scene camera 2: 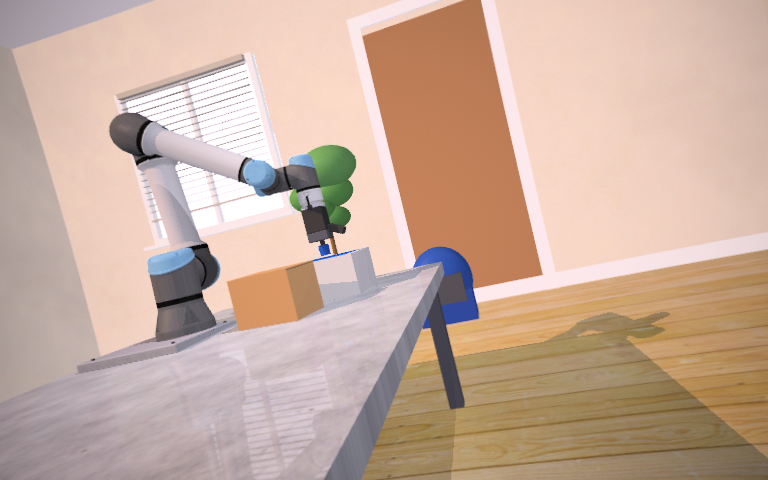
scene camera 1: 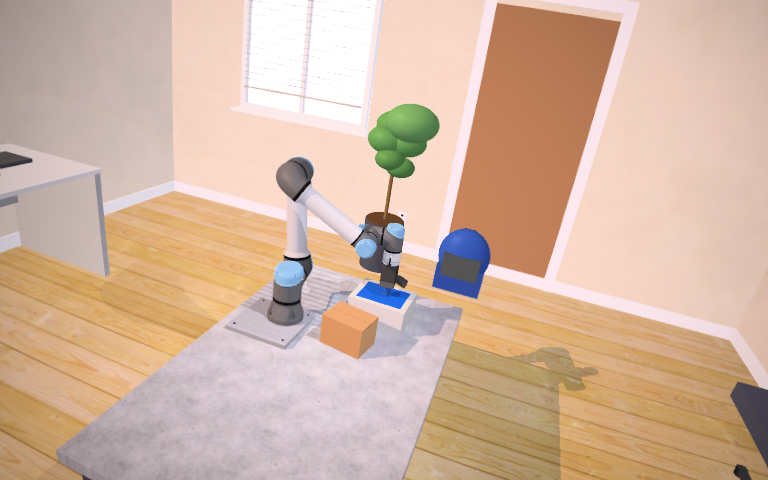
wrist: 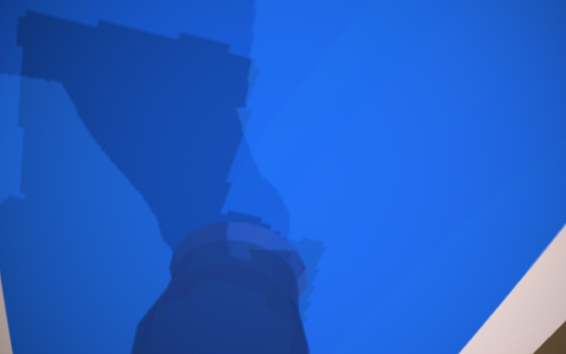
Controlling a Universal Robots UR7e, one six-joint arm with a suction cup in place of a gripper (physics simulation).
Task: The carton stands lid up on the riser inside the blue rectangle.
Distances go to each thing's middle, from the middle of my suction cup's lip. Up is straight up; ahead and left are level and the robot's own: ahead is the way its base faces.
Scene:
I see the white riser [scene camera 2: 346,274] 8 cm below my suction cup and 1 cm behind it. The rest, counted from my suction cup: brown carton [scene camera 2: 286,294] (24 cm to the right, 9 cm behind, 8 cm below).

